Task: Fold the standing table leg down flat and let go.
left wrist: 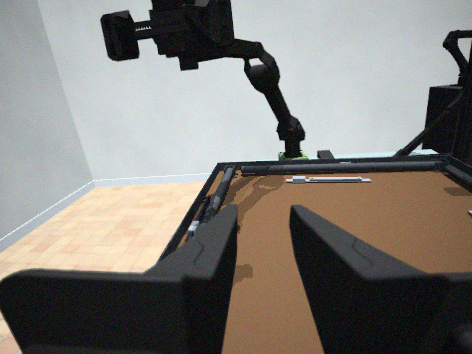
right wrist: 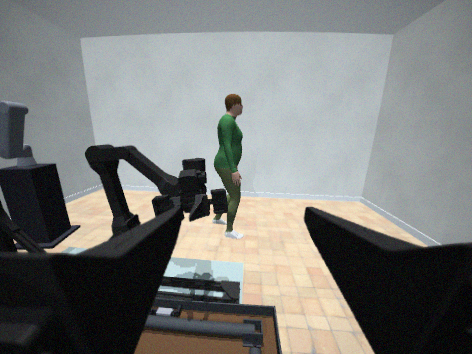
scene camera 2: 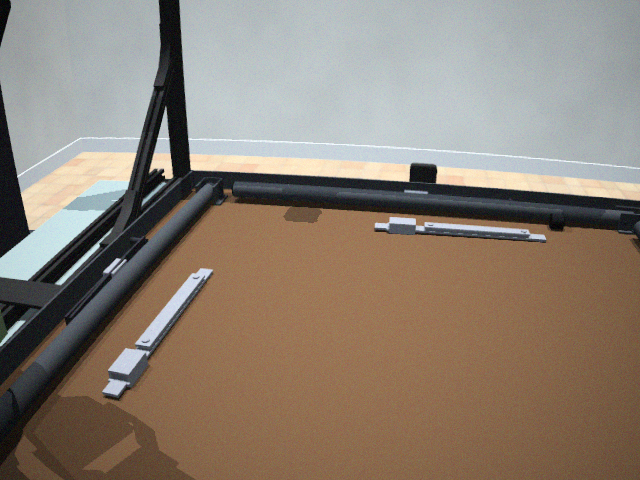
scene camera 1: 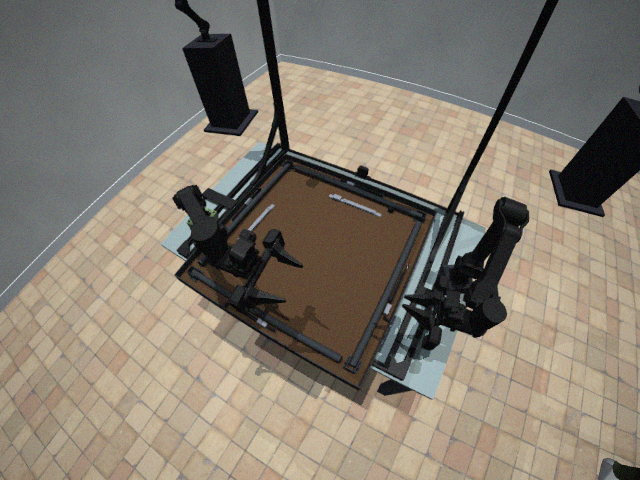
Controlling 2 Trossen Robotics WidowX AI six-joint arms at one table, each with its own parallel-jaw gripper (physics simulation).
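The table leg [scene camera 1: 388, 289] [right wrist: 200, 326], a dark round tube, lies flat on the brown tabletop underside [scene camera 1: 336, 253] [scene camera 2: 413, 335] [left wrist: 400, 230] [right wrist: 200, 345], along its right edge in scene camera 1. A folded brace with a light block [scene camera 1: 387, 308] [right wrist: 164, 311] lies beside it. My left gripper [scene camera 1: 406, 301] [left wrist: 263, 214] is partly open and empty, beyond the frame's right edge in scene camera 1, apart from the leg. My right gripper [scene camera 1: 293, 283] [right wrist: 244, 213] is wide open and empty, above the near left part of the table, away from the leg.
Other legs [scene camera 1: 310, 341] [scene camera 2: 320, 196] [left wrist: 325, 168] lie flat along the remaining edges. Pale slotted bars [scene camera 1: 361, 206] [scene camera 2: 475, 229] [left wrist: 335, 179] lie on the underside. Dark upright posts [scene camera 1: 271, 77] [scene camera 2: 173, 93] stand at the far corners. A person in green [right wrist: 229, 145] stands beyond the table.
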